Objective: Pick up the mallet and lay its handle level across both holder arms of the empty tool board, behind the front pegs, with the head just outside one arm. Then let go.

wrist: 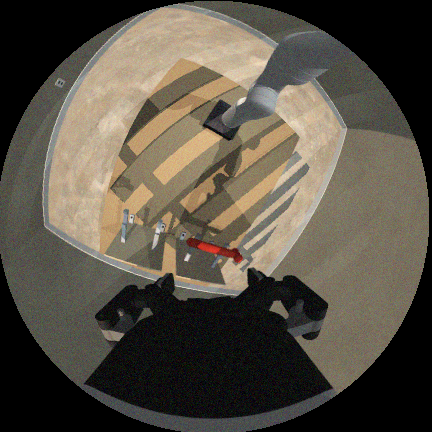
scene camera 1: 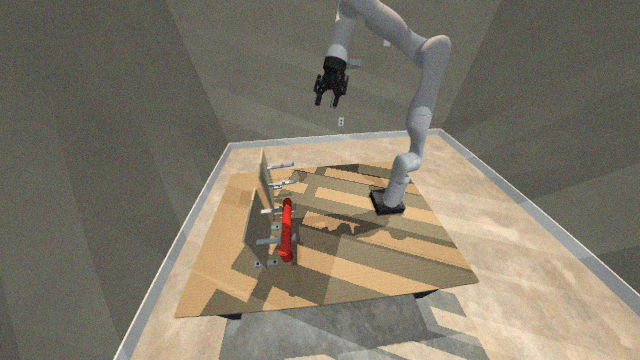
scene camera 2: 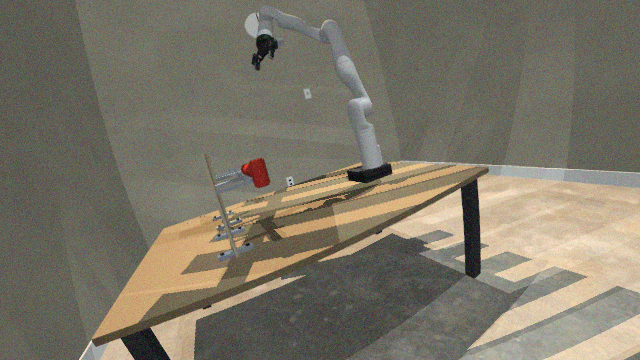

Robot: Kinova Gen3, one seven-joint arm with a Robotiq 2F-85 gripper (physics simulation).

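Pixels of known places: gripper, fingertip midpoint: (wrist: 209,279) (scene camera 1: 324,106) (scene camera 2: 263,64); arm's base, link origin: (wrist: 230,119) (scene camera 1: 390,201) (scene camera 2: 372,166).
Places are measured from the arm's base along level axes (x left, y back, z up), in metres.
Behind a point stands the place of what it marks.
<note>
The red mallet (scene camera 1: 286,225) {x 0.177, y -0.576, z 0.181 m} (scene camera 2: 259,173) {x 0.303, y -0.586, z 0.163 m} (wrist: 212,248) {x 0.139, y -0.569, z 0.179 m} lies across the two holder arms of the nearer tool board (scene camera 1: 254,222) {x 0.152, y -0.703, z 0.196 m} (scene camera 2: 219,200) {x 0.225, y -0.703, z 0.116 m}. In scene camera 1 its head is at the near end, outside that board's near arm. The empty tool board (scene camera 1: 264,172) {x -0.159, y -0.693, z 0.193 m} stands farther back; its two holder arms, one (scene camera 1: 281,166) {x -0.251, y -0.612, z 0.148 m} (wrist: 124,231) {x -0.249, y -0.640, z 0.147 m} and the other (scene camera 1: 284,185) {x -0.098, y -0.593, z 0.144 m} (wrist: 157,238) {x -0.098, y -0.618, z 0.149 m}, carry nothing. In scene camera 2 the nearer board hides most of it. My gripper (scene camera 1: 326,106) {x -0.047, y -0.380, z 0.554 m} (scene camera 2: 264,62) {x -0.047, y -0.380, z 0.554 m} (wrist: 209,279) {x -0.047, y -0.380, z 0.554 m} is open and empty, high above the boards and mallet, apart from both.
Both boards stand on metal feet on the wooden table (scene camera 1: 370,272) {x 0.340, y -0.237, z -0.049 m} (scene camera 2: 135,295) {x 0.252, y -1.012, z -0.049 m}. The arm's black base (scene camera 1: 381,203) {x 0.008, y -0.058, z 0.000 m} (scene camera 2: 369,173) {x 0.055, y -0.064, z -0.011 m} (wrist: 218,121) {x -0.044, y -0.042, z 0.000 m} stands on the table on the other side from the boards. Striped shadows cross the table top.
</note>
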